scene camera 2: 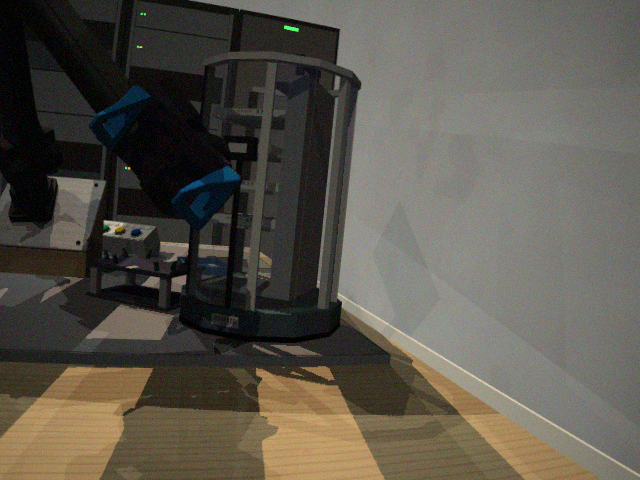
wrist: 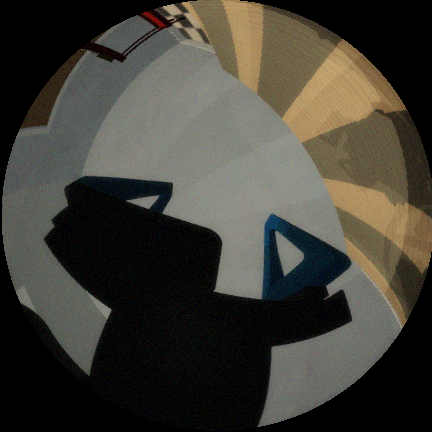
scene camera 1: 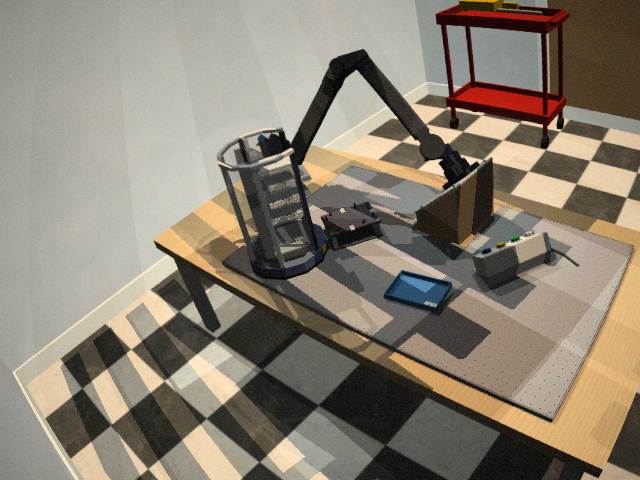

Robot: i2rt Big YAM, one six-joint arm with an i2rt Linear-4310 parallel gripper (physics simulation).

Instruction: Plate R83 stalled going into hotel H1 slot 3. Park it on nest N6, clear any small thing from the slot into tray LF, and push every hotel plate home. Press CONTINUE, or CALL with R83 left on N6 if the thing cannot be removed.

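Places are measured from the arm's base along level axes (x ahead, y left, z up), in millimetres.
Pixels of known places: gripper, between the fingertips: [scene camera 2: 134, 158] [wrist: 220, 203]; arm's base, origin of its link: [scene camera 2: 34, 201] [scene camera 1: 462, 177].
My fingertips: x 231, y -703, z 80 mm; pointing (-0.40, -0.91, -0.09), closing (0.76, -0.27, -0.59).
For each thing: its top centre in the pictures, then the offset to it from my fingertips. "*": a spot on its surface instead. Level surfaces: height alone.
- apparently nest N6, centre of its top: [scene camera 2: 148, 253] [scene camera 1: 349, 213] dx +18, dy +432, dz -139 mm
- blue tray, centre of its top: [scene camera 2: 204, 262] [scene camera 1: 418, 288] dx +153, dy +766, dz -198 mm
- button box, centre of its top: [scene camera 1: 513, 241] [scene camera 2: 117, 222] dx -67, dy +949, dz -131 mm
- mat, height of its surface: dz -215 mm
- cable, a spot on its surface: [scene camera 1: 566, 256] * dx -167, dy +1086, dz -210 mm
Hotel H1 [scene camera 1: 288, 268] [scene camera 2: 261, 322] is a round cage with grey posts on a dark base. Pale plate-like layers [scene camera 1: 283, 202] show inside; slot 3, plate R83 and any small thing cannot be told apart. A low dark stand with pegs, apparently nest N6 [scene camera 1: 356, 219] [scene camera 2: 164, 294], stands beside it, and I make out no plate on it. The blue tray [scene camera 1: 419, 289] lies in front. The button box [scene camera 1: 511, 260] [scene camera 2: 129, 238] has coloured buttons; labels are unreadable. My gripper [scene camera 1: 271, 143] [scene camera 2: 164, 156] [wrist: 220, 203] is open and empty, beside the hotel's upper half, partly hidden behind it in the first scene view.
A tilted panel with a brown back [scene camera 1: 454, 209] [scene camera 2: 43, 260] stands by the arm's base. The arm [scene camera 1: 323, 98] arches over the mat [scene camera 1: 537, 361]. A cable [scene camera 1: 566, 256] leaves the button box. A wall stands beyond the hotel, and a red cart [scene camera 1: 506, 106] stands on the floor.
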